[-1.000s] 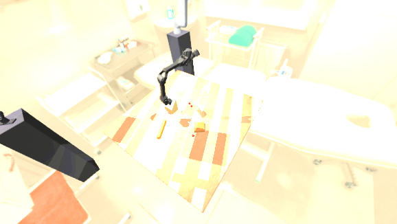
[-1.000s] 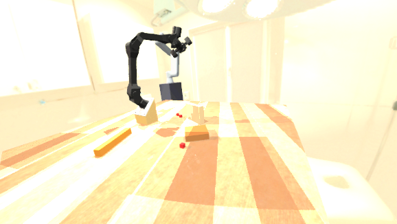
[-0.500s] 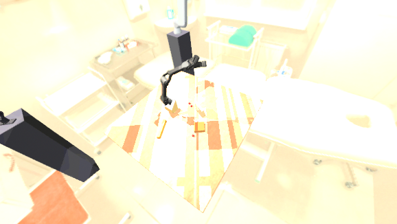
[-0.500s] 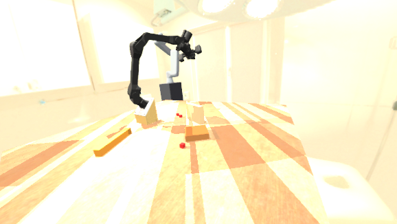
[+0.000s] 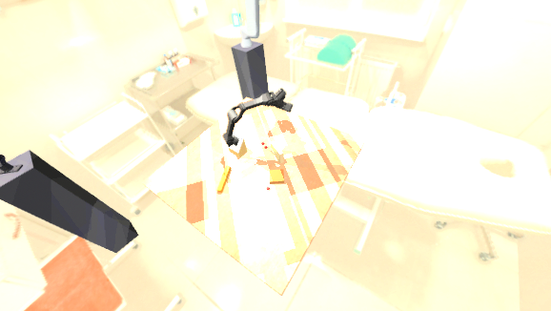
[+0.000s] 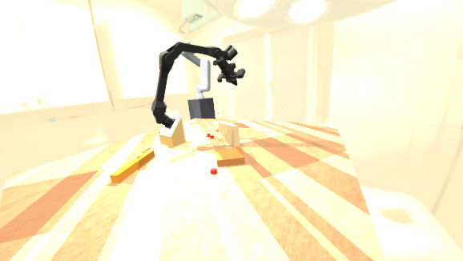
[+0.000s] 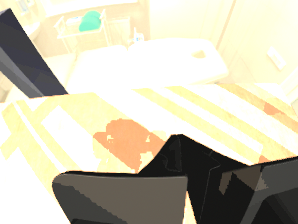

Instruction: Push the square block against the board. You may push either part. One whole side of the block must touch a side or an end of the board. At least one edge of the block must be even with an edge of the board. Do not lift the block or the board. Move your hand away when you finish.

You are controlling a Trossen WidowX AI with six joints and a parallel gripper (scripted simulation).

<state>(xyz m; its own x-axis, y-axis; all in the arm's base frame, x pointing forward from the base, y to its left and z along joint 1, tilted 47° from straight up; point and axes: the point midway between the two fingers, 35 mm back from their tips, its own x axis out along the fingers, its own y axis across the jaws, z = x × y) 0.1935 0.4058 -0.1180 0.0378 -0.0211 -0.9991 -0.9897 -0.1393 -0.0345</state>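
Now: the tan piece 25 cm below my gripper tip, 23 cm to the right of it and 9 cm ahead of it. Also, from my gripper tip: long orange board (65 cm to the right, 28 cm below, 7 cm behind); then square orange block (39 cm to the right, 28 cm below, 22 cm ahead).
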